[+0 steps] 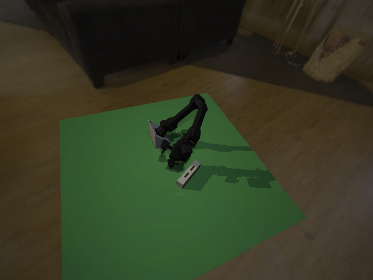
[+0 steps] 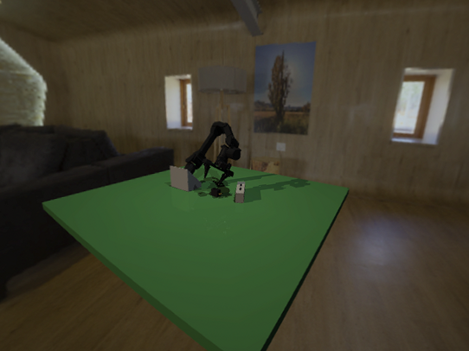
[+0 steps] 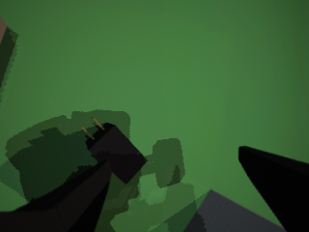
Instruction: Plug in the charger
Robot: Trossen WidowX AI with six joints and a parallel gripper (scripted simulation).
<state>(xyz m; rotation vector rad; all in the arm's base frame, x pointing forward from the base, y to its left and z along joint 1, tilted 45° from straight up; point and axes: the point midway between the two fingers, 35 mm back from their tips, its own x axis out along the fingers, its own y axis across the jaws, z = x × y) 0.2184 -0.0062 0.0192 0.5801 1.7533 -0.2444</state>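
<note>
My gripper tip is now 30 mm short of the two-prong charger, 20 mm to the right of it and 70 mm above it.
</note>
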